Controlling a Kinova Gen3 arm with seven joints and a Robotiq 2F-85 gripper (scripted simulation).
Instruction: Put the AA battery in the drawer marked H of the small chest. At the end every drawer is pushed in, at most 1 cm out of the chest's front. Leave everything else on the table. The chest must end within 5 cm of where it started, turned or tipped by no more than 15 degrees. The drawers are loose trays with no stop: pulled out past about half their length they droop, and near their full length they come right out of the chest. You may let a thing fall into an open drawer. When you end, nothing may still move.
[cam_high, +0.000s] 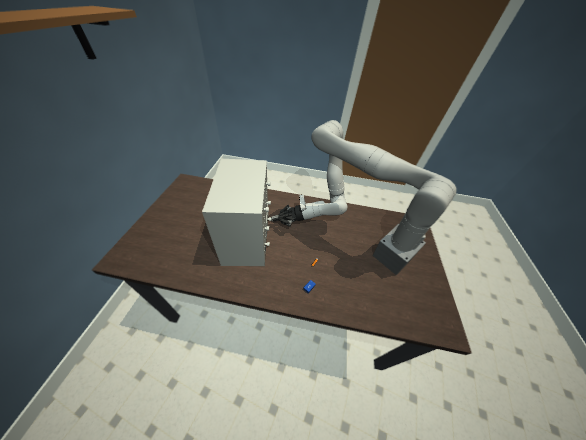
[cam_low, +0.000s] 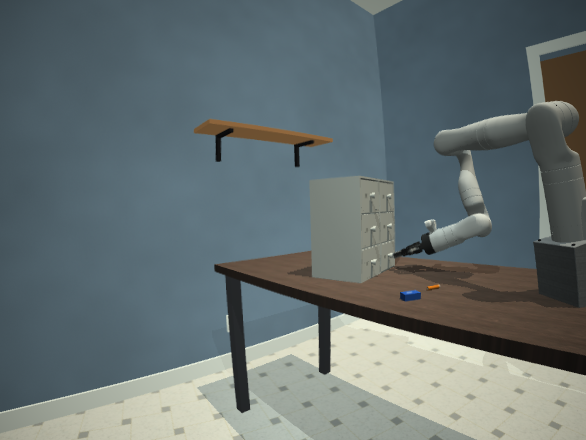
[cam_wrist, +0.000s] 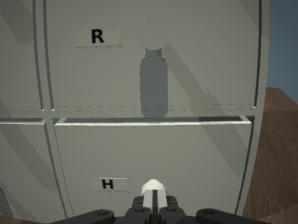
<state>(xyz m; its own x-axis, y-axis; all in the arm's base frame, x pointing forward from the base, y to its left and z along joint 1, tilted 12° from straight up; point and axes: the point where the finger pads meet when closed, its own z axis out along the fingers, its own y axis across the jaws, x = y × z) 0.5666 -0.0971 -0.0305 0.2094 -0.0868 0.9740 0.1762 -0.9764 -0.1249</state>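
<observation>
Now: hand 120 mm short of the drawer marked H, 30 mm above it and 20 mm to the right of it. The rest, counted from my hand: blue block (290 mm to the left, 210 mm behind, 50 mm below); orange AA battery (220 mm behind, 180 mm to the left, 60 mm below).
</observation>
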